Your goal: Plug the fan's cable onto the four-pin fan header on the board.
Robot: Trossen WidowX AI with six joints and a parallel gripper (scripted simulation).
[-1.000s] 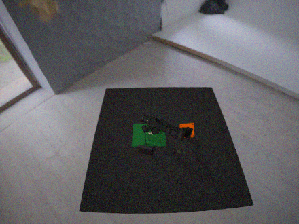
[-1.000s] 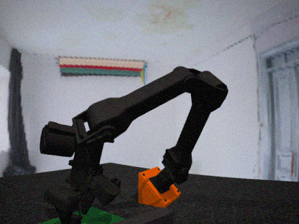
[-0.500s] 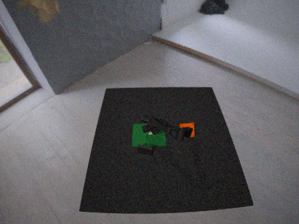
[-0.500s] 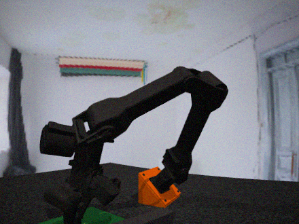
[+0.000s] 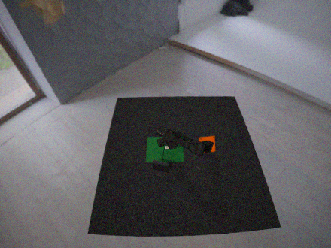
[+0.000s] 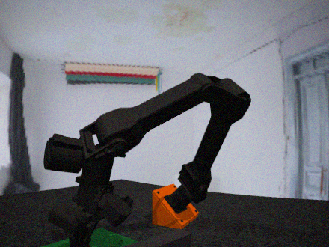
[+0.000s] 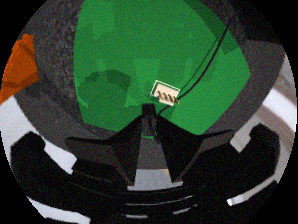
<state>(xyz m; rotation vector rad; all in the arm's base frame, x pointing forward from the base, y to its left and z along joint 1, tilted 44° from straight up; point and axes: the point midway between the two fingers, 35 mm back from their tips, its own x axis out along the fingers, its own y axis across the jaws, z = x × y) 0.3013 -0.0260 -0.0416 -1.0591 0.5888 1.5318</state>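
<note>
The pale four-pin header is 10 mm ahead of my gripper tip, 30 mm to the left of it and 20 mm below it. Also, from my gripper tip: dark fan plug: 10 mm to the right; then black fan: 70 mm ahead, 210 mm to the left, 40 mm above; then green board: 30 mm ahead, 40 mm to the left, 40 mm below.
</note>
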